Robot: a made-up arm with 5 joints.
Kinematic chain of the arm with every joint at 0, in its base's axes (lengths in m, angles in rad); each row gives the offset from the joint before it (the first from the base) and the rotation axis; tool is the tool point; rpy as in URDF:
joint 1: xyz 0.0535 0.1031 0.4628 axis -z
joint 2: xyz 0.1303 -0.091 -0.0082 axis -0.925 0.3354 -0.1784
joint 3: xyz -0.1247 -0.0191 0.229 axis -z
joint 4: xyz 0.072 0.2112 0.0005 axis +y
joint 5: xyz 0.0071 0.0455 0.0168 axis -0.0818 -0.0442 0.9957
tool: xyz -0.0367 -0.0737 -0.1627 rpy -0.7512 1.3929 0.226
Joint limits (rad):
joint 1: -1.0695..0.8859
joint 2: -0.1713..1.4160
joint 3: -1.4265..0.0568
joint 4: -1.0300..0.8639
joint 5: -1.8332..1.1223
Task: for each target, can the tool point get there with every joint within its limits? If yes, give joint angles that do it. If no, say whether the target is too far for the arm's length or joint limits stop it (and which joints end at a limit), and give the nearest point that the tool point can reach.
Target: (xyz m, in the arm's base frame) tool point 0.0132 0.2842 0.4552
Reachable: yes | joints 0.1898 0.5511 -1.0055 -0.8465 -0.5461
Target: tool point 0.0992 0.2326 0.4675
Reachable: yes | joints 0.6235 0.9572 -0.5120 0.5426 0.1911
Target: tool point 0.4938 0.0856 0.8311
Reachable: no: joint limits stop it (at a limit: joint 3, joint 4, joint 5) | nearest point 0.3016 0.0932 0.6758 | short by 0.247 m
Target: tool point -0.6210 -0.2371 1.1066
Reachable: no: too far | nearest point -0.2346 -0.0422 0.6662 | short by 0.617 m
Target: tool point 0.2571 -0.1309 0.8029
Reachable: no: joint limits stop it (at a limit: joint 1, joint 2, joint 3, joint 4, joint 5) | nearest point 0.2162 -0.0541 0.7014 | short by 0.134 m
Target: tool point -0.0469 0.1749 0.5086
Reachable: yes | joints -0.1488 0.6887 -1.0768 0.2492 0.4099
